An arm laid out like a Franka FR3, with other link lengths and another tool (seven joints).
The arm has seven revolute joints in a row. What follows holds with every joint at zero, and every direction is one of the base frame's.
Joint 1 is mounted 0.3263 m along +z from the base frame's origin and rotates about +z.
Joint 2 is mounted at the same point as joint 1 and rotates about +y.
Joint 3 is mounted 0.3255 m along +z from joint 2 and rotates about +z.
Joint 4 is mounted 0.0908 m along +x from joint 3 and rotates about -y.
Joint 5 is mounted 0.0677 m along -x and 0.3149 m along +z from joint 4 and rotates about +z.
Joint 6 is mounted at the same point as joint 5 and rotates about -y.
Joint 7 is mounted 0.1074 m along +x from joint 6 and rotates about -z.
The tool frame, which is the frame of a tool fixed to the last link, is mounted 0.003 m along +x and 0.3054 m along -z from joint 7; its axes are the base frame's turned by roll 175.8, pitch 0 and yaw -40 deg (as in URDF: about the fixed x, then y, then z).
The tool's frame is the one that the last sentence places.
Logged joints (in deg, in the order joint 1, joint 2, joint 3, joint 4, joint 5, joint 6, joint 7), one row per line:
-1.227 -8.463 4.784 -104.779 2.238 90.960 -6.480
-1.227 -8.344 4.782 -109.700 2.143 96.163 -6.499
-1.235 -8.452 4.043 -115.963 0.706 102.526 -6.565
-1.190 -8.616 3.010 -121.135 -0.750 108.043 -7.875
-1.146 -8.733 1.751 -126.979 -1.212 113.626 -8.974
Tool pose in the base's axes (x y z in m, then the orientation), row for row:
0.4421 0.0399 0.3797 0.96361 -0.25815 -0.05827 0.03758
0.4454 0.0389 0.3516 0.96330 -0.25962 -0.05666 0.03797
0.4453 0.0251 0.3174 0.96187 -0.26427 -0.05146 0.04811
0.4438 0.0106 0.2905 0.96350 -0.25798 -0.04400 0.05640
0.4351 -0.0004 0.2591 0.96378 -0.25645 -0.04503 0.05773
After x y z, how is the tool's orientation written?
As a quaternion, x y z w.
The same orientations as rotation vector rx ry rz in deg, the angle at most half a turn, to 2 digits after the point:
169.42 -45.39 -10.24
169.32 -45.63 -9.96
168.03 -46.16 -8.99
167.47 -44.84 -7.65
167.38 -44.54 -7.82

